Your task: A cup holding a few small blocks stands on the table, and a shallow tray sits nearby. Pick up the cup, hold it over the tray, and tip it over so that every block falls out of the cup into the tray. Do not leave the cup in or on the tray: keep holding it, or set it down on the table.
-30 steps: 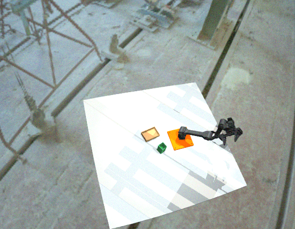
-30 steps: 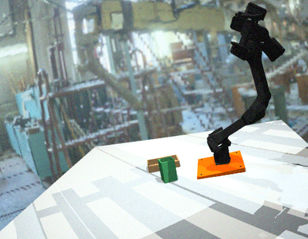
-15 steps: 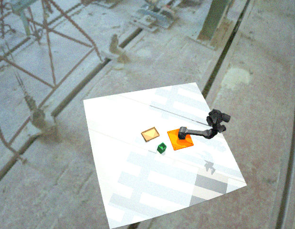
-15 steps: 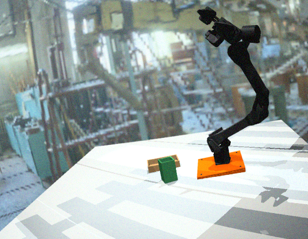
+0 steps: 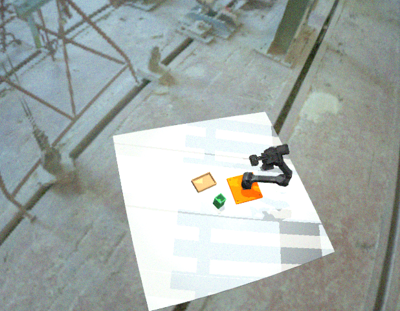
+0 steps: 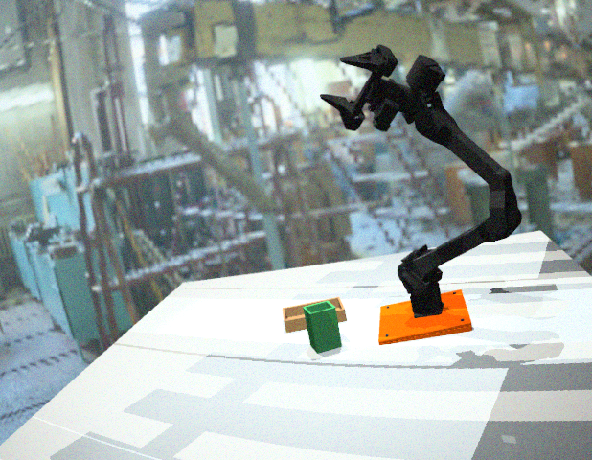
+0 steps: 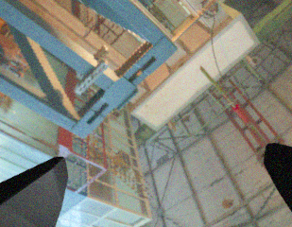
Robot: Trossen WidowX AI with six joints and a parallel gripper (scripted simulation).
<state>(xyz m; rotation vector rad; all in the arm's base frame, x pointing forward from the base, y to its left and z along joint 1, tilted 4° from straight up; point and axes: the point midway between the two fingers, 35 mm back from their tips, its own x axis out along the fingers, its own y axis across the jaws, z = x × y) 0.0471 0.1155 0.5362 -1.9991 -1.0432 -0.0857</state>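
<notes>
My gripper tip is 520 mm above the green block, 130 mm short of it and 40 mm to the left of it. The rest, counted from my gripper tip: blue block 550 mm below, 120 mm ahead, 40 mm to the right; purple block 530 mm below, 120 mm ahead, 40 mm to the right; green square cup 540 mm below, 120 mm ahead, 40 mm to the right.
</notes>
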